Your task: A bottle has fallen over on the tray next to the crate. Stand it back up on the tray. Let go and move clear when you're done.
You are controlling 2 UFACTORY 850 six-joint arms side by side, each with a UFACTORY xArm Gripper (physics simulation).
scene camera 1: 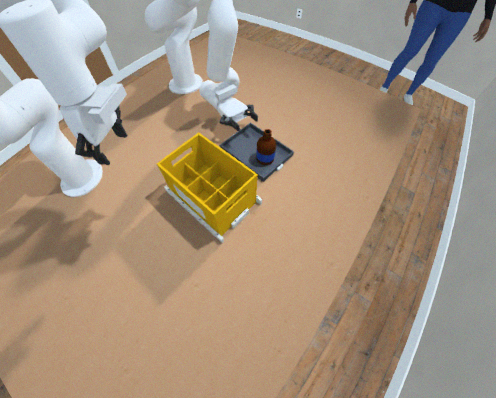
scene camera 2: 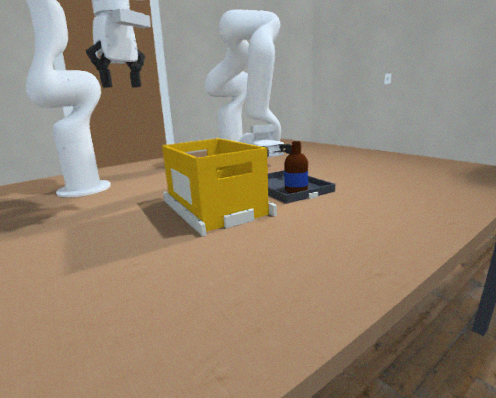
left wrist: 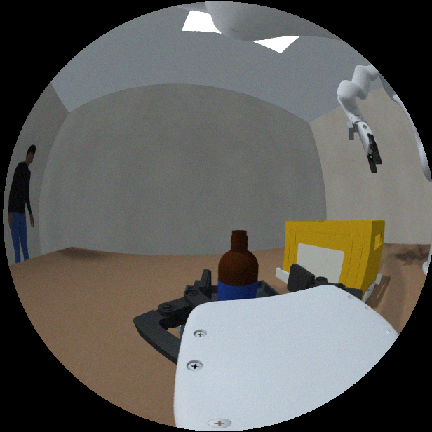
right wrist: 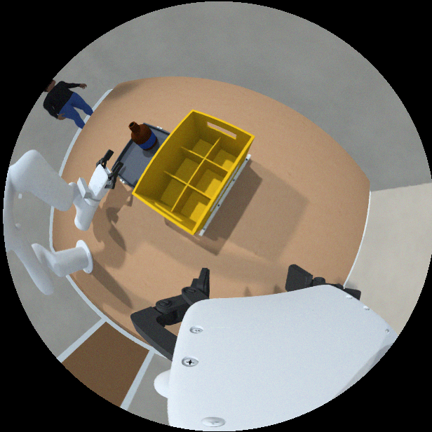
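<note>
A brown bottle point(scene camera 1: 266, 148) point(scene camera 2: 296, 168) point(left wrist: 238, 270) point(right wrist: 143, 136) with a blue band stands upright on the dark tray point(scene camera 1: 286, 159) point(scene camera 2: 328, 188) point(right wrist: 128, 182). My left gripper point(scene camera 1: 247, 120) point(right wrist: 115, 155) is open and empty, level behind the tray's rear edge and apart from the bottle; its fingers point toward the bottle. In the left wrist view the bottle shows beyond the spread fingers, its base hidden by the gripper body. My right gripper point(scene camera 1: 114, 146) point(scene camera 2: 121, 84) point(left wrist: 376, 168) point(right wrist: 250, 280) is open and empty, high above the table at the left of both scene views.
A yellow crate point(scene camera 1: 240, 200) point(scene camera 2: 235, 192) point(left wrist: 320, 250) point(right wrist: 150, 175) with empty compartments stands beside the tray, held by white strips on the table. A person point(scene camera 1: 432, 35) point(left wrist: 20, 205) point(right wrist: 67, 102) stands past the table's far side.
</note>
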